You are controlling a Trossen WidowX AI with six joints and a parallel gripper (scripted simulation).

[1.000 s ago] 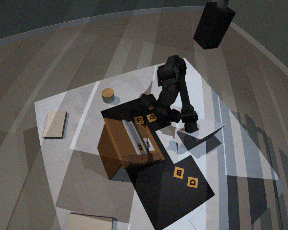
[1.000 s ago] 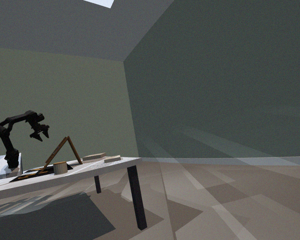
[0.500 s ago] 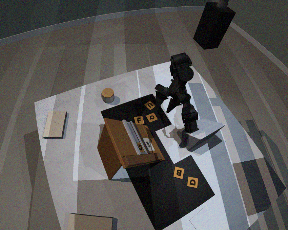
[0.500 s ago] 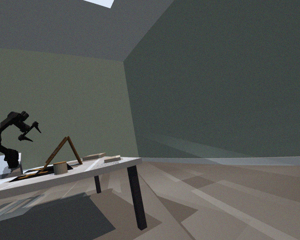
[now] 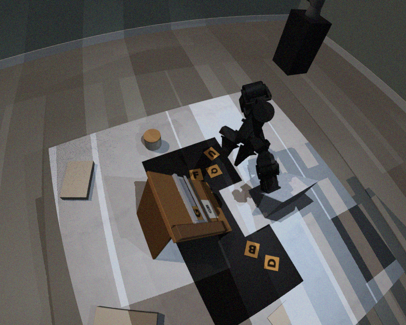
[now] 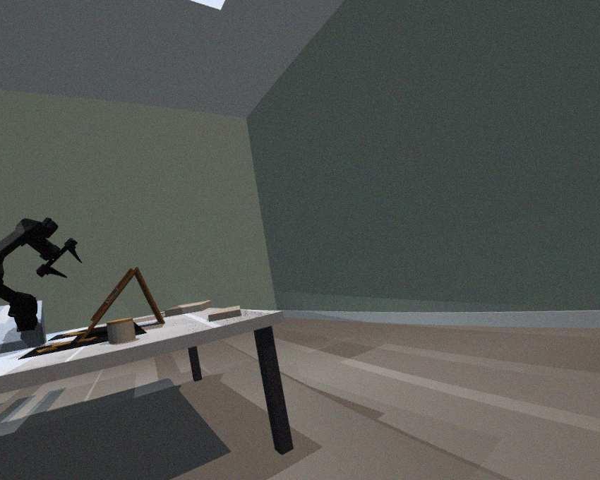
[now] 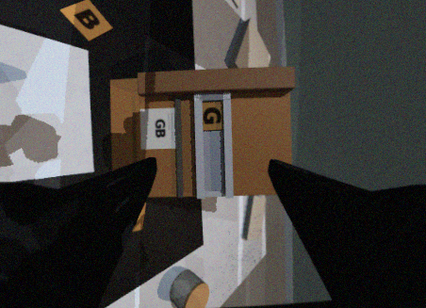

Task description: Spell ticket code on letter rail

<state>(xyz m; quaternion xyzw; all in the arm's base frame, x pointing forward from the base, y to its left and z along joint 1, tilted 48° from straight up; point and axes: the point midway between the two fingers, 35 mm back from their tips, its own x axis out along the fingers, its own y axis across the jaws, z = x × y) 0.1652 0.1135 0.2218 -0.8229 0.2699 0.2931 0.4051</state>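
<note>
Right now the b tile is 280 mm below my gripper tip, 260 mm to the left of it and 50 mm behind it. The rest, counted from my gripper tip: black mat: 290 mm below, 90 mm to the left; g tile: 130 mm below, 130 mm ahead, 80 mm to the left; white ticket: 210 mm below, 70 mm ahead, 50 mm to the left.
</note>
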